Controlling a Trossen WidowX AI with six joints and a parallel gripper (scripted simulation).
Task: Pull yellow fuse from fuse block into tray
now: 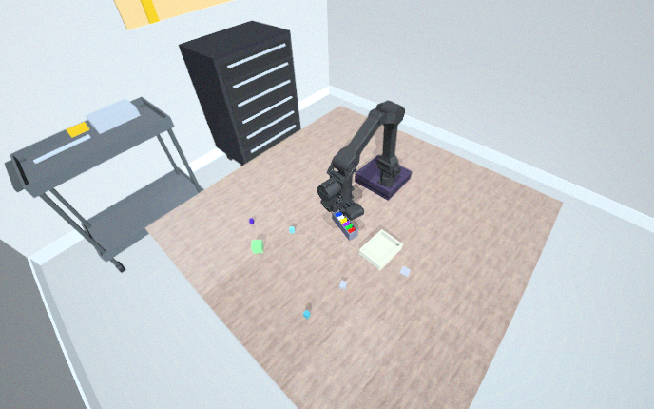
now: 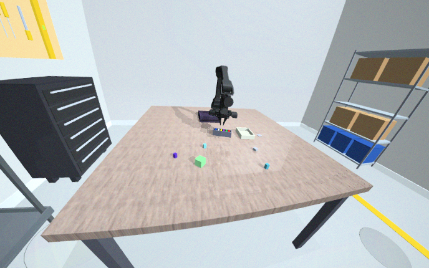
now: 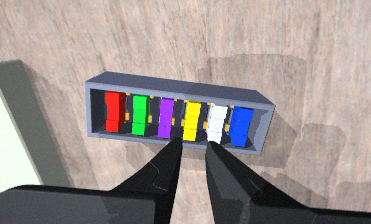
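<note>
Now: gripper tip 50 mm above the yellow fuse. Also, from my gripper tip: cream tray: 180 mm to the left, 70 mm below, 30 mm ahead.
</note>
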